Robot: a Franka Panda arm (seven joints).
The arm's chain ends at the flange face. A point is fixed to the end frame.
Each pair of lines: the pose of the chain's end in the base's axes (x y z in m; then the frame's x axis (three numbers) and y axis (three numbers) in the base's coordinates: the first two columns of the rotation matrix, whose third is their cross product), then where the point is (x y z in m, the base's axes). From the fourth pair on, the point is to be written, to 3 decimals.
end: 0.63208, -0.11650, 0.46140, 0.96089, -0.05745, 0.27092, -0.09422, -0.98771, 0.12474
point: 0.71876 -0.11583 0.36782
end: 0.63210, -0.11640, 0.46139, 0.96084, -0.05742, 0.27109, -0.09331, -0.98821, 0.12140
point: 0.71882 -0.11534 0.36784
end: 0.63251, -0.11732, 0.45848, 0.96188, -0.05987, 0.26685, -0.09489, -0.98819, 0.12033
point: 0.71882 -0.11630 0.36456
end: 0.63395, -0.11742, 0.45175, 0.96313, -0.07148, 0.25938, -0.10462, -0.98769, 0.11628
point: 0.720 -0.117 0.357
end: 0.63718, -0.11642, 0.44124, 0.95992, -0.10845, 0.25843, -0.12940, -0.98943, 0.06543
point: 0.723 -0.113 0.347
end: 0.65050, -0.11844, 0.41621, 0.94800, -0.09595, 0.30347, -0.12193, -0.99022, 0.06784
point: 0.741 -0.115 0.326
